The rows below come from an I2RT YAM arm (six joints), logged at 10 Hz.
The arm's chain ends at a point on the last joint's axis. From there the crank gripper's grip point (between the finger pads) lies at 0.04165 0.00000 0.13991 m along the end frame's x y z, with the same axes.
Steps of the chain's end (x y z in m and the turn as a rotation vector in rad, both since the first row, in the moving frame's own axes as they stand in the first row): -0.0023 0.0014 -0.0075 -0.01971 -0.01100 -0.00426; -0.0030 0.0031 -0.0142 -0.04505 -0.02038 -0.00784; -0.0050 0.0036 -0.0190 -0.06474 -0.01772 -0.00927; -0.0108 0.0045 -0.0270 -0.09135 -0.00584 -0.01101; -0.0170 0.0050 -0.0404 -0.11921 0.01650 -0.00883; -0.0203 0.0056 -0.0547 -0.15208 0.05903 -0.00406; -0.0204 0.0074 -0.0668 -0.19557 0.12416 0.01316; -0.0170 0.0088 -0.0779 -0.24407 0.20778 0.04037; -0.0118 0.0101 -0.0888 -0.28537 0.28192 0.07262; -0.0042 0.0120 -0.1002 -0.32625 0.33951 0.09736; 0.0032 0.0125 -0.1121 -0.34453 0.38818 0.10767
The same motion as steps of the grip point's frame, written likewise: -0.0038 0.0040 -0.0071 -0.01971 -0.01100 -0.00426; -0.0058 0.0091 -0.0135 -0.04505 -0.02038 -0.00784; -0.0074 0.0123 -0.0186 -0.06474 -0.01772 -0.00927; -0.0115 0.0168 -0.0273 -0.09135 -0.00584 -0.01101; -0.0146 0.0212 -0.0421 -0.11921 0.01650 -0.00883; -0.0121 0.0264 -0.0590 -0.15208 0.05903 -0.00406; -0.0037 0.0347 -0.0757 -0.19557 0.12416 0.01316; 0.0100 0.0435 -0.0937 -0.24407 0.20778 0.04037; 0.0234 0.0516 -0.1117 -0.28537 0.28192 0.07262; 0.0368 0.0598 -0.1297 -0.32625 0.33951 0.09736; 0.0492 0.0629 -0.1467 -0.34453 0.38818 0.10767
